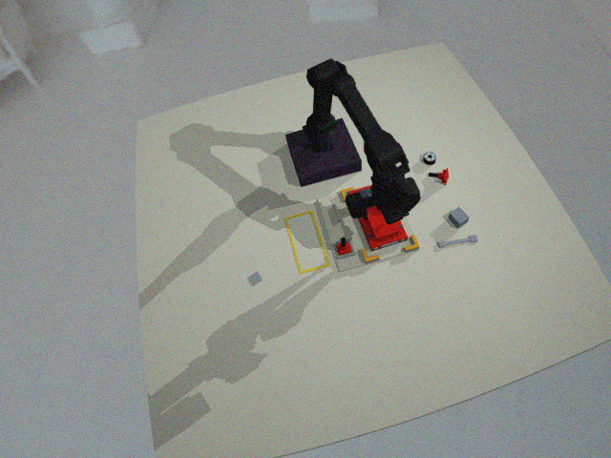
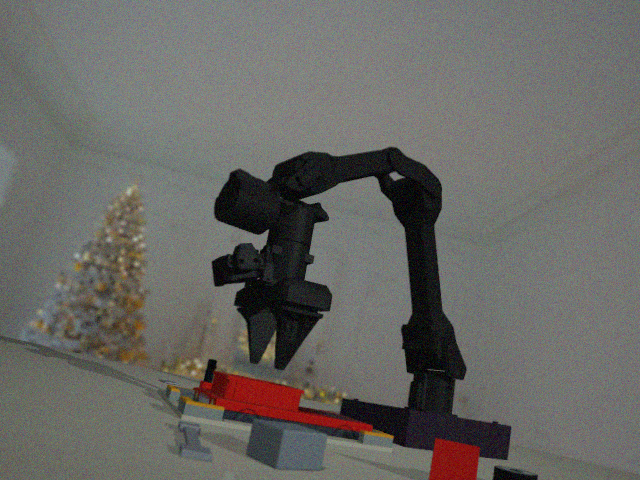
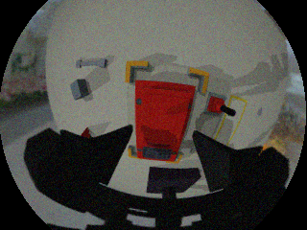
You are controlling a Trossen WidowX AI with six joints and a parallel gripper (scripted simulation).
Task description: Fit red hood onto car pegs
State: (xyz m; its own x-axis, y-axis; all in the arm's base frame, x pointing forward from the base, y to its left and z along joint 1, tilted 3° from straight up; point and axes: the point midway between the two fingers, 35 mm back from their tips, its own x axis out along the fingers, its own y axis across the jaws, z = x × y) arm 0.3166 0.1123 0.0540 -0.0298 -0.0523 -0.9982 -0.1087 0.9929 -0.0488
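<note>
Right now my gripper tip is 30 mm above the red hood and 10 mm short of it. Also, from my gripper tip: grey bar (200 mm to the left, 100 mm ahead, 70 mm below); grey cube (230 mm to the left, 50 mm below, 30 mm ahead); grey engine block (40 mm below, 10 mm to the left, 10 mm ahead).
</note>
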